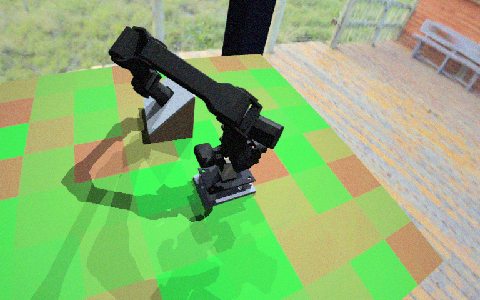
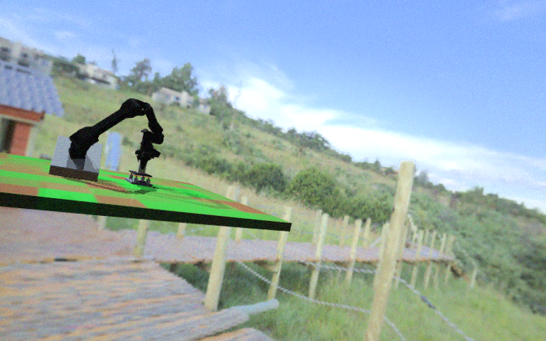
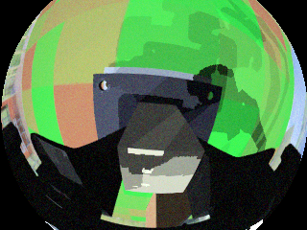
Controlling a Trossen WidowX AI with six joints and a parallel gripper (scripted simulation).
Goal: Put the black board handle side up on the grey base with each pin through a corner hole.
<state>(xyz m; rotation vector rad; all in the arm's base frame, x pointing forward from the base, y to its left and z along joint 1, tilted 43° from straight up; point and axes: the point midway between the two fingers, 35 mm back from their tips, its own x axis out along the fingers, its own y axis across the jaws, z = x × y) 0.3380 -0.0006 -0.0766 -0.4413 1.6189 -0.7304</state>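
My gripper tip is now 10 mm above the flat black board. The rest, counted from my gripper tip: grey base: 70 mm below.
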